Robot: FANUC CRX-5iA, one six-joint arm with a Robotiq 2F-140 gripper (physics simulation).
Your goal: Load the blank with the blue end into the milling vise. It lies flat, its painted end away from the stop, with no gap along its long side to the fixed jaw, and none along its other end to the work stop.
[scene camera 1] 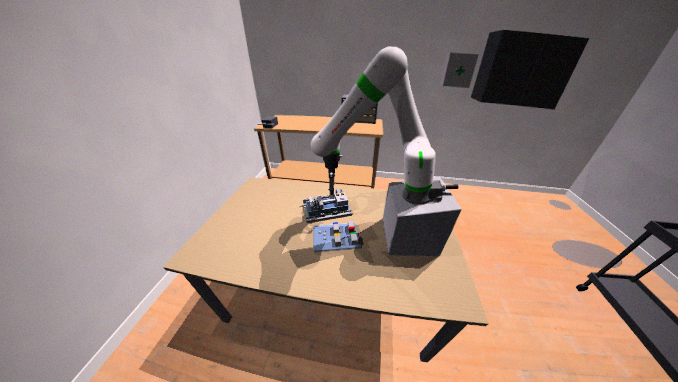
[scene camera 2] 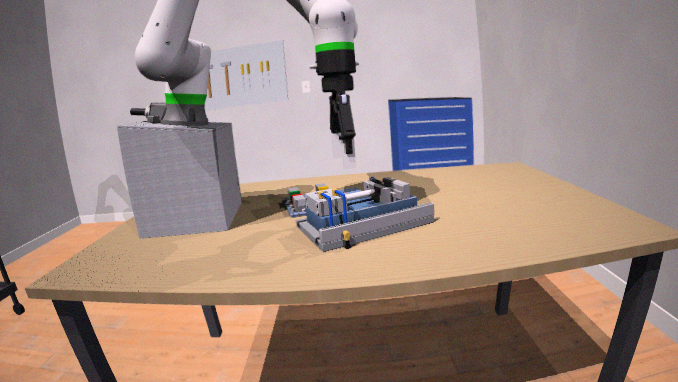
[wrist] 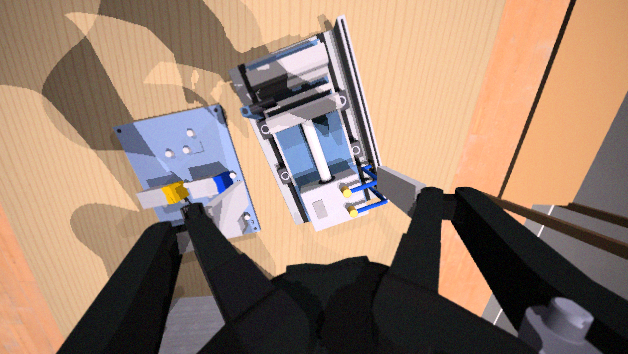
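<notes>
The blank with the blue end (scene camera 1: 336, 228) (wrist: 202, 188) lies flat on the pale blue board (scene camera 1: 320, 244) (wrist: 150, 150); in the wrist view its painted end points towards the vise. The milling vise (scene camera 1: 327, 206) (scene camera 2: 382, 212) (wrist: 330, 200) stands beside the board. Its moving jaw (wrist: 305, 111) is on a white rod, facing the fixed jaw (wrist: 300, 64); I see no blank between them. A dark rod with a blue tip (wrist: 256, 110), apparently the work stop, is at the jaws' left end. My gripper (scene camera 1: 331, 193) (scene camera 2: 349, 151) (wrist: 312, 185) is open and empty, above the table and vise. Its left finger partly covers the board.
A yellow-ended blank (scene camera 1: 337, 235) (wrist: 174, 193) lies beside the blue-ended one. Red-ended (scene camera 1: 351, 228) and green-ended (scene camera 1: 354, 236) blanks are at the board's robot side. Blue hoses (scene camera 2: 344, 207) (wrist: 370, 204) stick out from the vise. The robot's grey pedestal (scene camera 1: 420, 225) (scene camera 2: 177, 185) stands nearby.
</notes>
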